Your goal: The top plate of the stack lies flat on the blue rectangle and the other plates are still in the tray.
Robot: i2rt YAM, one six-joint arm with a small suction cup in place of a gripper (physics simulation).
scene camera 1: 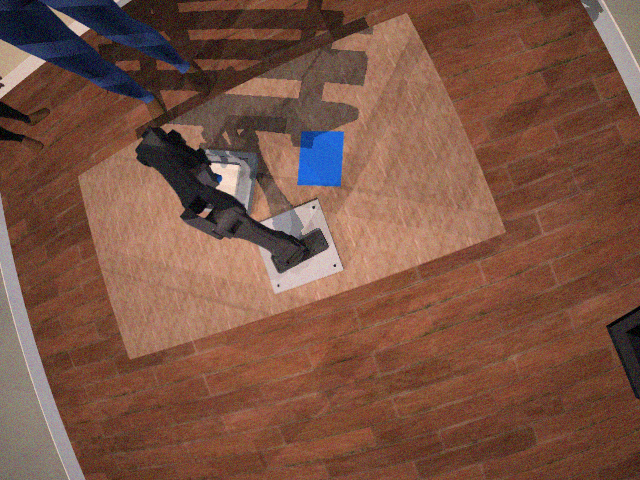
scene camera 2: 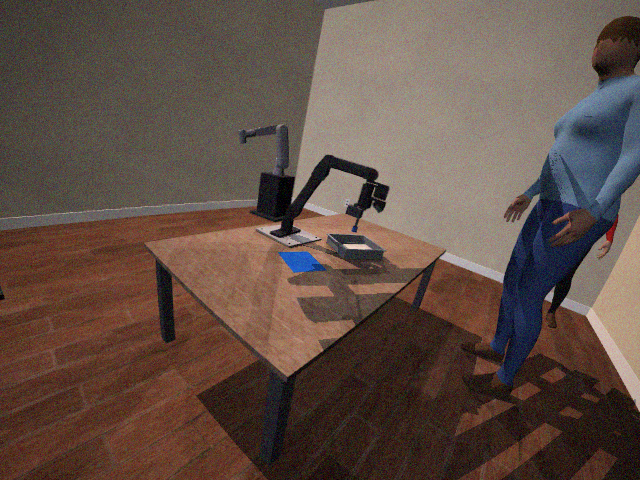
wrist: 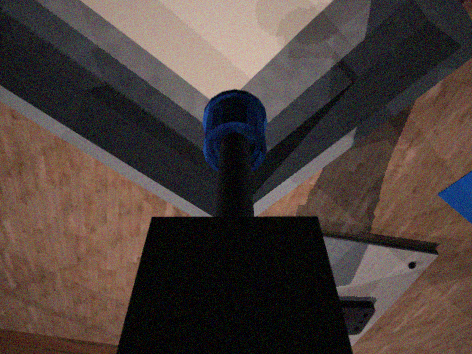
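The grey tray stands on the table beside the arm's base. A cream plate lies flat inside it as the visible top of the stack; how many plates lie under it cannot be told. The blue rectangle lies on the table apart from the tray, with no plate on it. My suction gripper, a blue cup, is open and holds nothing. It hangs above the tray; in the wrist view it overlaps the tray's near corner.
The arm's light base plate is on the table near the tray and the blue rectangle. A person in blue stands beyond the table's edge. Another grey arm on a black pedestal stands behind the table.
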